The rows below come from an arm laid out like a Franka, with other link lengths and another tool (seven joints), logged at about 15 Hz.
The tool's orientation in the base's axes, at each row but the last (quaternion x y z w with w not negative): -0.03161 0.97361 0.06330 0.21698; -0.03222 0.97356 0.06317 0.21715; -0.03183 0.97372 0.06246 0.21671; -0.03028 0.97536 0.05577 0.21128; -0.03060 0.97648 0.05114 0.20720; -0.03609 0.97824 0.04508 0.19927; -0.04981 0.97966 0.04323 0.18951; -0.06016 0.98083 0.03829 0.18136
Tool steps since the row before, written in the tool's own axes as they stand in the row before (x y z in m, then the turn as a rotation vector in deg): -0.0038 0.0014 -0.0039 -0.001 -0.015 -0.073; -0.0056 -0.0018 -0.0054 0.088 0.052 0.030; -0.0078 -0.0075 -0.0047 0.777 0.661 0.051; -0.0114 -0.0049 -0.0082 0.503 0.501 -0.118; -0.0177 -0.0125 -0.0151 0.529 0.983 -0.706; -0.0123 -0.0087 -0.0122 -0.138 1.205 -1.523; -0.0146 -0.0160 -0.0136 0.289 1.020 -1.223; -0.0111 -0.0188 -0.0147 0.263 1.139 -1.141
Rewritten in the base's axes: 0.0017 0.0010 0.0053 -0.028 -0.025 0.064; 0.0030 -0.0023 0.0070 -0.072 0.052 -0.059; 0.0058 -0.0078 0.0067 -0.740 0.634 -0.306; 0.0074 -0.0055 0.0117 -0.547 0.465 -0.054; 0.0111 -0.0134 0.0199 -0.846 0.876 0.512; 0.0073 -0.0092 0.0154 -0.569 1.048 1.539; 0.0103 -0.0161 0.0170 -0.832 0.861 1.089; 0.0076 -0.0189 0.0167 -0.795 0.989 1.029
